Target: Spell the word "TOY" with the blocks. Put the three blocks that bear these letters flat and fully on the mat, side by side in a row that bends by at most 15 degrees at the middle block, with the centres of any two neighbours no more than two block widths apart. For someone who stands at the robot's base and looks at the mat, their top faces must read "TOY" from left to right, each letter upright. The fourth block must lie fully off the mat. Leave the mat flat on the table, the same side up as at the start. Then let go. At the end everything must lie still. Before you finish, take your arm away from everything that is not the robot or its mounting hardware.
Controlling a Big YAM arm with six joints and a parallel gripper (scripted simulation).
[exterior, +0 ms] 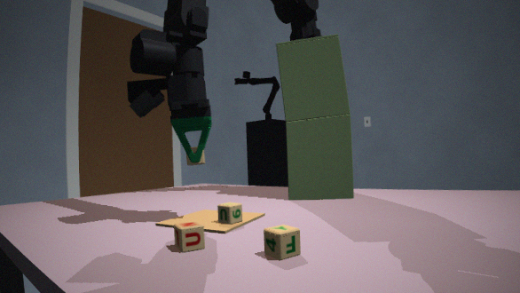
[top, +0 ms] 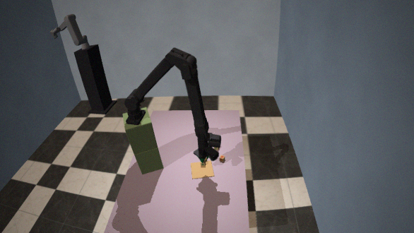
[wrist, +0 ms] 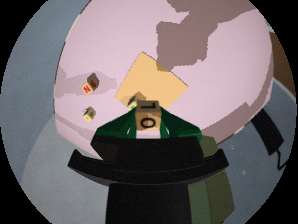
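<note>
Now: the tan mat 2 cm behind my hand, 1 cm to the left of it and 11 cm below it. From my hand the other things lie so: letter block (5 cm ahead, 23 cm to the left, 10 cm below); black-lettered block (right at my hand).
</note>
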